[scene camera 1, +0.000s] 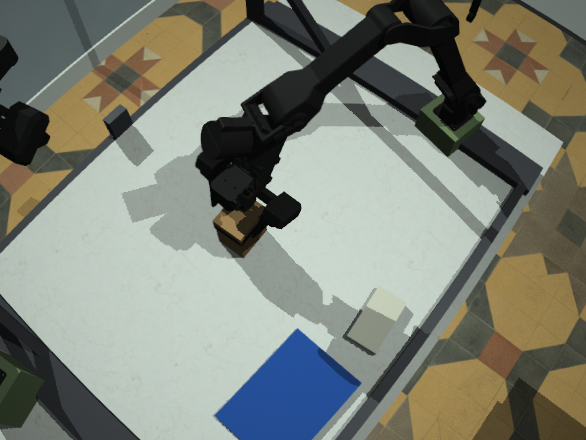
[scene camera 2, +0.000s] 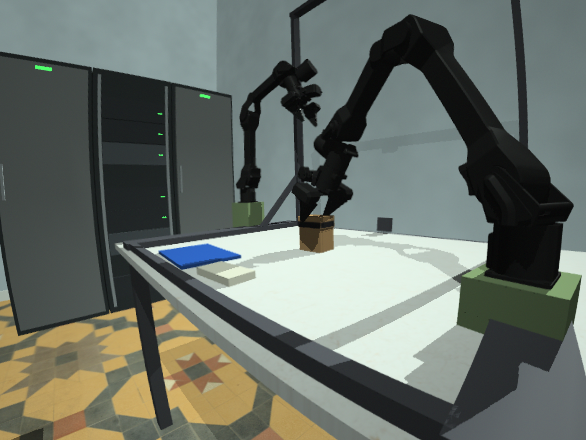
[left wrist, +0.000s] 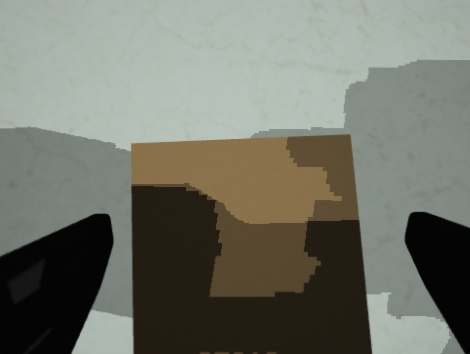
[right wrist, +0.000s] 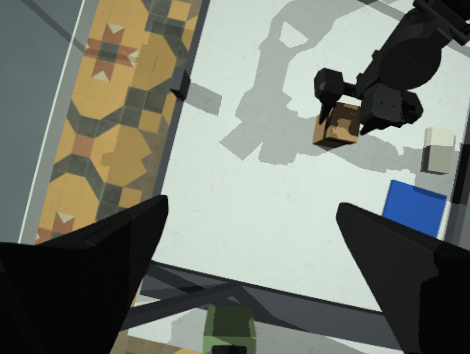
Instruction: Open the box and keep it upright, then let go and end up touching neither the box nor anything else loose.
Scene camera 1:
left gripper: 233, 221
right gripper: 23, 126
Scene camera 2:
left gripper: 313, 219
right gripper: 309, 123
flat blue panel: 187, 257
cream block: 221, 272
brown box: 314, 240
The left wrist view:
left gripper: 260, 227
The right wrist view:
left gripper: 340, 128
right gripper: 253, 206
flat blue panel: 420, 209
